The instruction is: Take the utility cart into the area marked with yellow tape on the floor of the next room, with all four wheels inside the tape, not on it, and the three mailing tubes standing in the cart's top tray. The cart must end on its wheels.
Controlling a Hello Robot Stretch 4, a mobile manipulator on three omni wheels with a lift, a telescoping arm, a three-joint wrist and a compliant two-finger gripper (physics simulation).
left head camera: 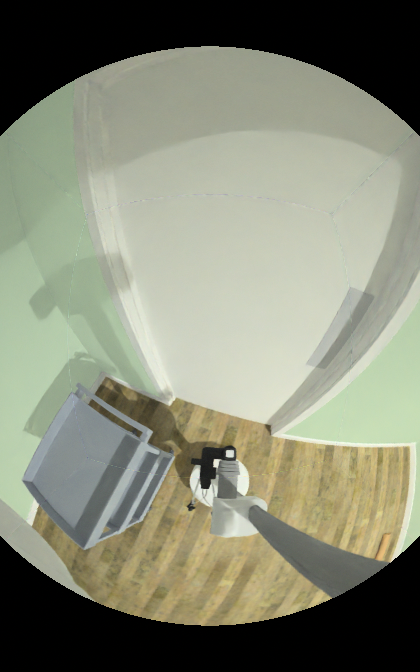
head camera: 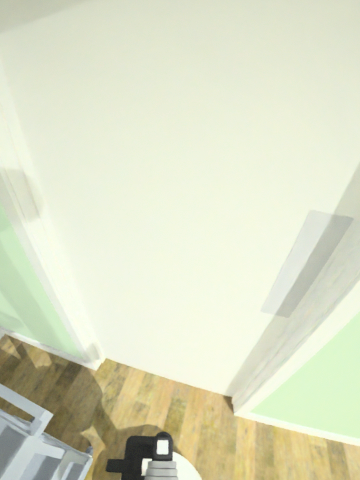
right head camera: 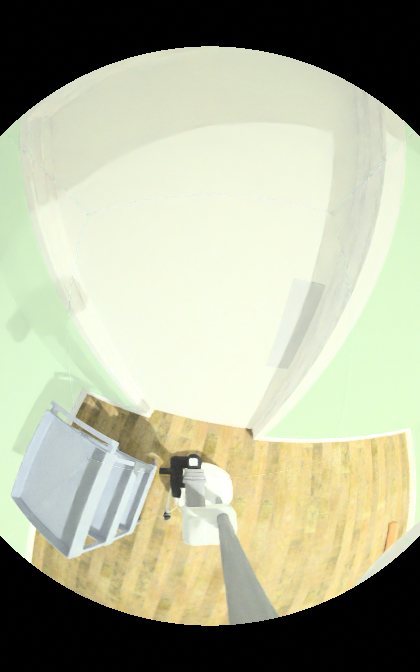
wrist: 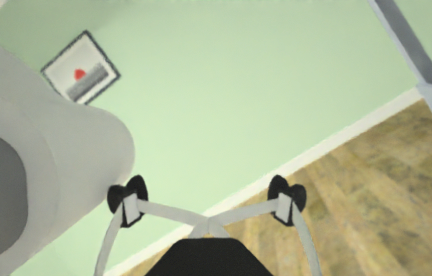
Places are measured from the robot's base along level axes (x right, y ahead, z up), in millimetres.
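Where they show: gripper, between the fingertips: [wrist: 208,191].
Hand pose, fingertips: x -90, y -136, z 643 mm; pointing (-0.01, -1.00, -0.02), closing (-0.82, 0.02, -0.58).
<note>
After its pixels a point has its place.
The blue-grey utility cart [head camera: 22,457] {x -349, y 120, z 799 mm} [left head camera: 112,480] [right head camera: 91,492] [wrist: 407,42] {x -524, y -384, z 602 mm} stands upright at the left in the head views, with its handle bar on the side towards the white panel. Part of it shows at the top right of the wrist view. No mailing tube shows in its top tray [left head camera: 75,450] [right head camera: 55,465]. My gripper [left head camera: 191,506] [right head camera: 167,515] [wrist: 208,191] {x -90, y -136, z 643 mm} is open, with nothing between its fingertips, to the right of the cart and apart from it. An orange-brown tube-like piece [left head camera: 383,546] [right head camera: 391,536] lies on the floor at the right. The yellow tape does not show.
A large white door-like panel [head camera: 175,200] {x 6, y 592, z 1275 mm} [left head camera: 225,280] [right head camera: 200,280] fills the opening ahead, between green walls [head camera: 320,385] {x 620, y 346, z 632 mm} [left head camera: 385,400] [right head camera: 360,390]. A pale grey plate [head camera: 295,265] {x 349, y 500, z 1145 mm} [left head camera: 337,330] [right head camera: 295,325] shows at its right. A framed picture [wrist: 81,68] {x 411, y -2189, z 1637 mm} hangs on the green wall.
</note>
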